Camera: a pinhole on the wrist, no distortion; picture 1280 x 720 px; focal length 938.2 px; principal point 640.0 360.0 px. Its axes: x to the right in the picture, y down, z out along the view. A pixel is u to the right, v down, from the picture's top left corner.
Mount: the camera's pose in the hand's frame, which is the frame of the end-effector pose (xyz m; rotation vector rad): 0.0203 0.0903 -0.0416 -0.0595 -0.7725 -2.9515
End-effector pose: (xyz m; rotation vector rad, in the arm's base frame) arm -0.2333 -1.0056 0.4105 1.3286 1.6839 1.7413
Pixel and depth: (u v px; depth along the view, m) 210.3 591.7 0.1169
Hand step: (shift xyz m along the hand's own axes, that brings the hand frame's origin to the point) 0.0781 0.1267 0.0711
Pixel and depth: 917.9 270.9 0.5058
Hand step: -0.1259 0.3685 0.3848
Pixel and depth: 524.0 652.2 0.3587
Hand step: 0.0806 0.1727 0.3227
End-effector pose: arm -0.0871 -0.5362 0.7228 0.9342 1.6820 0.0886
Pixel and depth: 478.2 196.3 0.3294
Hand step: 0.0762 0.3061 0.2140
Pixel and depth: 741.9 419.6 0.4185
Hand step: -0.0161 0.2690 0.3387
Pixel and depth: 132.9 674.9 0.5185
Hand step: 0.3238 0.2152 0.4780
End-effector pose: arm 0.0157 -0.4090 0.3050 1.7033 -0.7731 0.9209
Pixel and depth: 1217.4 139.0 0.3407
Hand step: -0.1911 0.3109 0.2288
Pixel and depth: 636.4 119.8 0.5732
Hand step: 0.0168 0.4990 0.3862
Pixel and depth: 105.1 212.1 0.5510
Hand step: 0.3327 0.4602 0.3772
